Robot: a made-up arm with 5 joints.
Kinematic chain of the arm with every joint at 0, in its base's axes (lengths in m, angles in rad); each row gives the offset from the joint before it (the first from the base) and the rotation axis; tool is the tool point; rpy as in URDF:
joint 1: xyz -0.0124 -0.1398 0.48 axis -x
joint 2: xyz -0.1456 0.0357 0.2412 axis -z
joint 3: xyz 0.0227 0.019 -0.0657 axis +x
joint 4: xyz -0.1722 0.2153 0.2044 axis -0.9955 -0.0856 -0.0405
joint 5: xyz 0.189 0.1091 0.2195 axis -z
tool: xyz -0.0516 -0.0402 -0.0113 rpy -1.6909 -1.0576 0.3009
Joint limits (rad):
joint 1: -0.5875..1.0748
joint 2: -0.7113..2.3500
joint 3: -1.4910..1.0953
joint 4: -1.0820..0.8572
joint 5: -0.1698..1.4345
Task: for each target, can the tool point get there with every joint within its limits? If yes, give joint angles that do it. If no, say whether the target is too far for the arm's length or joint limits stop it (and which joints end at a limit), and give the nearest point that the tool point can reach.
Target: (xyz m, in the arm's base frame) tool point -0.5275 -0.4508 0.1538
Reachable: no: joint limits stop it (at a limit: joint 1, joint 2, joint 3, joint 4) | nearest point -0.3721 -0.2545 0.1330 | short by 0.251 m
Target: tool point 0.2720 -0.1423 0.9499
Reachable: yes | joints -0.0749 1.5873 -0.4933 -0.6052 1.2648
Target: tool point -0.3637 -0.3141 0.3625
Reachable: no: joint limits stop it (at a limit: joint 1, joint 2, joint 3, joint 4) | nearest point -0.3723 -0.2544 0.1331 | short by 0.237 m
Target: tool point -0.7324 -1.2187 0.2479
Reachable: no: too far | nearest point -0.3058 -0.6021 0.7455 | short by 0.900 m
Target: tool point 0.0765 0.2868 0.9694
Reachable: yes | joints 0.6098 1.5268 0.1701 -0.1658 0.7166
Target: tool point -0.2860 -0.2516 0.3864
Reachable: no: joint limits stop it (at a limit: joint 1, joint 2, joint 3, joint 4) | nearest point -0.3680 -0.2577 0.1319 | short by 0.267 m
